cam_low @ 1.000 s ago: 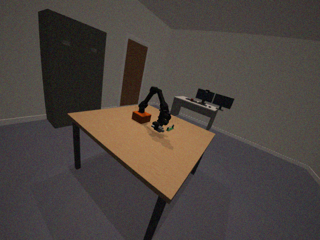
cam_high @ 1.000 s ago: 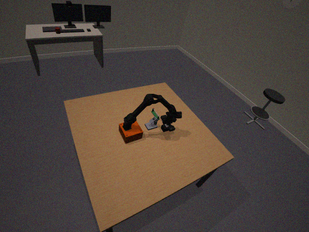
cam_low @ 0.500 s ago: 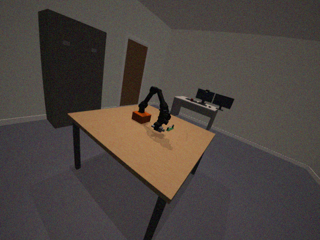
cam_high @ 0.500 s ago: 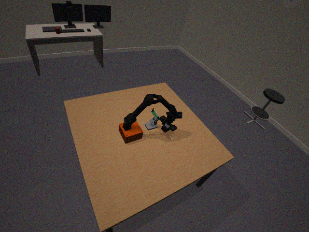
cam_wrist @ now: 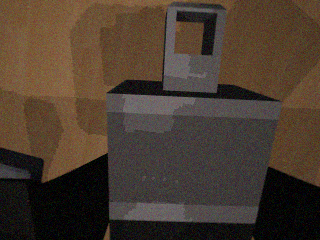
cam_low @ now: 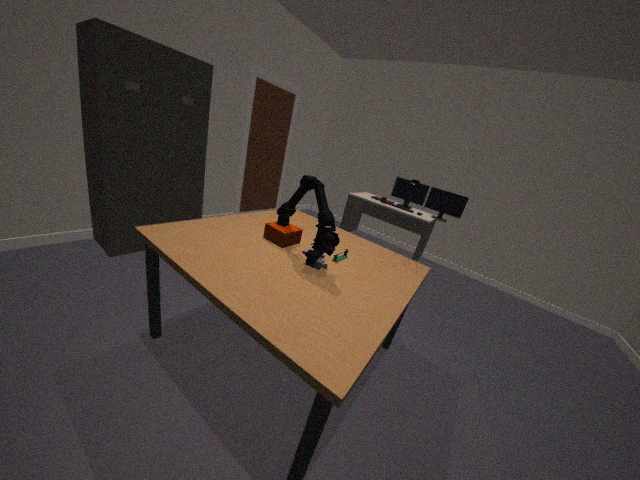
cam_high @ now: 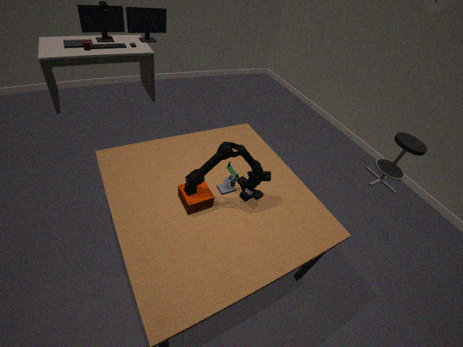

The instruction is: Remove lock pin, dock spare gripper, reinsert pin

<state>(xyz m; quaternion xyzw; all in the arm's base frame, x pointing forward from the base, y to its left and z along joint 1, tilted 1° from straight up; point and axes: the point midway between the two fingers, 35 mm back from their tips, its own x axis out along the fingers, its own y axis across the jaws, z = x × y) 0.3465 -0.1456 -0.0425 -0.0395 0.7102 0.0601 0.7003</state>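
The grey mount lies 13 cm to the left of my gripper tip, 6 cm behind it and 4 cm above it. The rest, counted from my gripper tip: spare gripper: 2 cm ahead, 2 cm above; green holder: 23 cm to the left, 5 cm ahead, 1 cm above.
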